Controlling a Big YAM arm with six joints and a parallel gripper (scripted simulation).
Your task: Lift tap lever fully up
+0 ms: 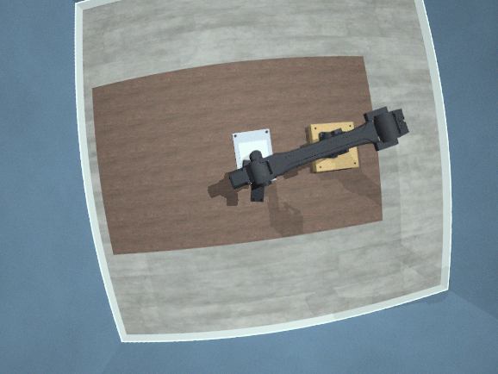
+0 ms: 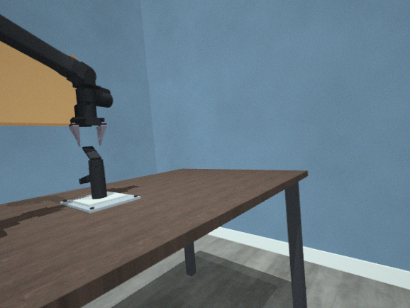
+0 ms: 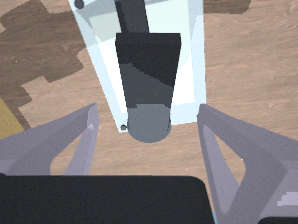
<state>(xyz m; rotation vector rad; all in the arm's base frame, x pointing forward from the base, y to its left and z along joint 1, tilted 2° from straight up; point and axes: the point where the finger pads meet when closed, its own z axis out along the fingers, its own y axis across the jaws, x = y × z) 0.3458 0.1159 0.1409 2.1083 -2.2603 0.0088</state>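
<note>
Right now the lever is 10 mm to the right of my hand and 30 mm below it. From my hand the other things lie so: dark tap 30 mm to the right, 100 mm below.
</note>
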